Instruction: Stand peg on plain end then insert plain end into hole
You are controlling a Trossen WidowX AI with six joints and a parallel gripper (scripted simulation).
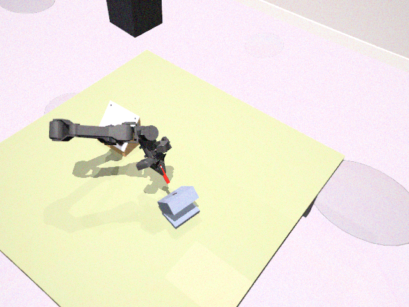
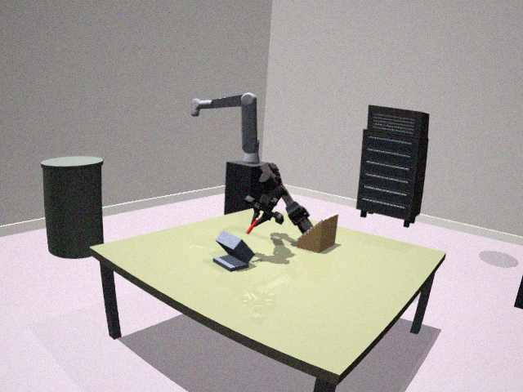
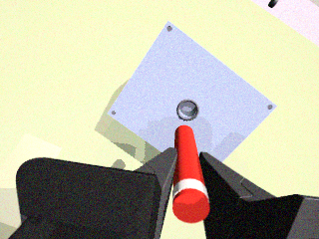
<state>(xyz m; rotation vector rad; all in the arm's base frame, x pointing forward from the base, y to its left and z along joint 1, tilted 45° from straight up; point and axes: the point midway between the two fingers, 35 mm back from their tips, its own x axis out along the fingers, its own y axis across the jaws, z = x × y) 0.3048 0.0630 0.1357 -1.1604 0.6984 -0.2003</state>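
My gripper tip is 90 mm short of the blue-grey sloped panel, 10 mm to the left of it and 80 mm above it. Also, from my gripper tip: red peg 10 mm behind, 10 mm above.
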